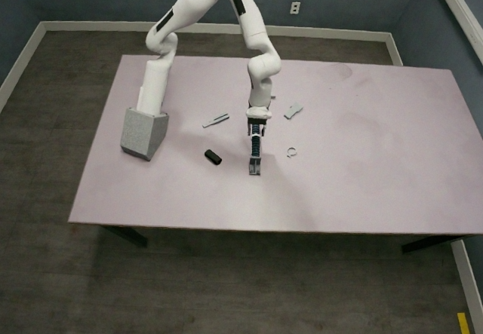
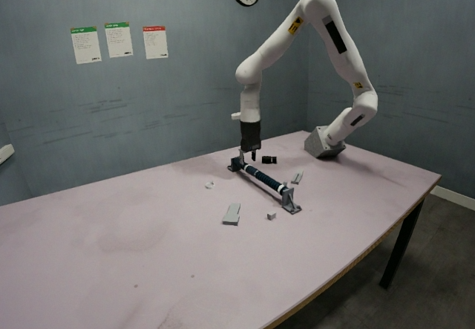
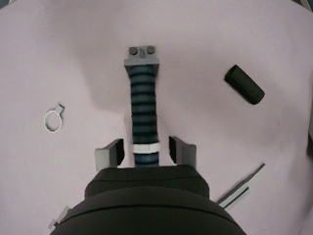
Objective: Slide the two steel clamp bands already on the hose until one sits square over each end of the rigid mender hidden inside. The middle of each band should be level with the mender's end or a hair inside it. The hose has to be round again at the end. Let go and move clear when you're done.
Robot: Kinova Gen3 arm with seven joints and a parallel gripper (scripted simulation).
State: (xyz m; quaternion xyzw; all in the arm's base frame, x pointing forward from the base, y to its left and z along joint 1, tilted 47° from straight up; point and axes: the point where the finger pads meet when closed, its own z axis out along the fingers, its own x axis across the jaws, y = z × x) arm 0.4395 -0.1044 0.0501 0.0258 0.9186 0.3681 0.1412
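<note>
Right now my hand is 270 mm to the right of the grey block, 90 mm above it and 70 mm short of it.
</note>
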